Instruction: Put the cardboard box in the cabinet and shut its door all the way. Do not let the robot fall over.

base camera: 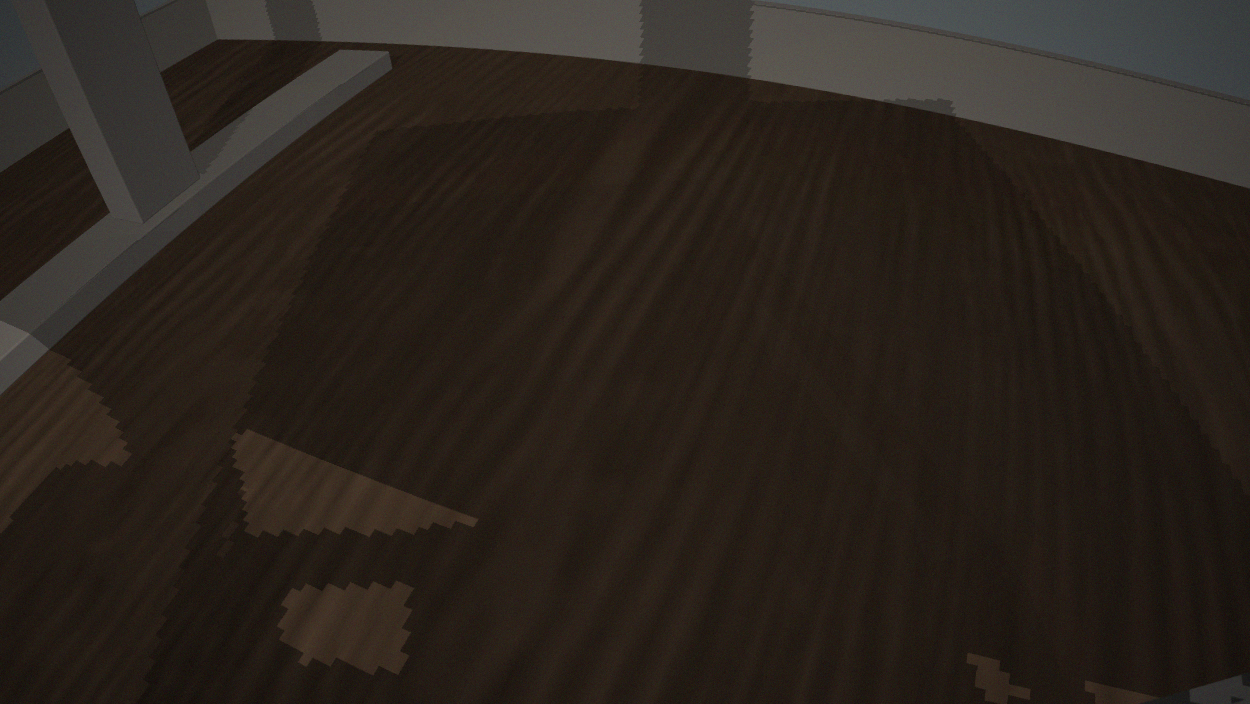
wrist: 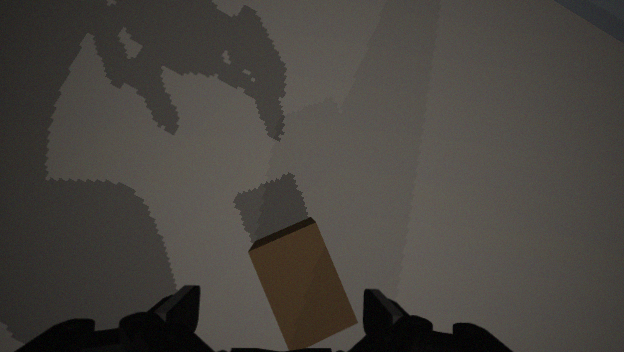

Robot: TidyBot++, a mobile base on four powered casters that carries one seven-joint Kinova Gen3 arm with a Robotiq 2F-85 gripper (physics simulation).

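Places are measured from the arm's base along level axes (x ahead, y left, z up), in millimetres.
Pixels of known places: gripper, fingertip midpoint: (wrist: 283,306).
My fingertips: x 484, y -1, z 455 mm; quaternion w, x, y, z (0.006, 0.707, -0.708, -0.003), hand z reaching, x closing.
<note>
Behind a point stands the place of what it marks.
The cardboard box (wrist: 304,287) @[z 373, x 467, y -18 mm] is a plain brown block on the pale table top (wrist: 500,175) @[z 323, x 573, y -231 mm] in the wrist view, low and near the middle. It lies turned at a slant to the fingers. My gripper (wrist: 283,306) @[z 455, x 484, y -1 mm] is open above the table, with one black fingertip to the left of the box and one to the right. The box shows between the fingers in this view, nearer the right one, and neither finger visibly grips it. How high the fingers are above it is hard to tell. The cabinet does not show in either view.
In the base camera view a grey table leg (base camera: 122,104) @[z -266, x 669, y 386 mm] stands on a long grey foot bar (base camera: 262,131) at the left. A pale wall base (base camera: 1005,96) @[z -362, x 755, y -447 mm] runs along the back of the dark wooden floor (base camera: 612,393) @[z -397, x 417, y -14 mm]. Shadows of the arm fall across the table top.
</note>
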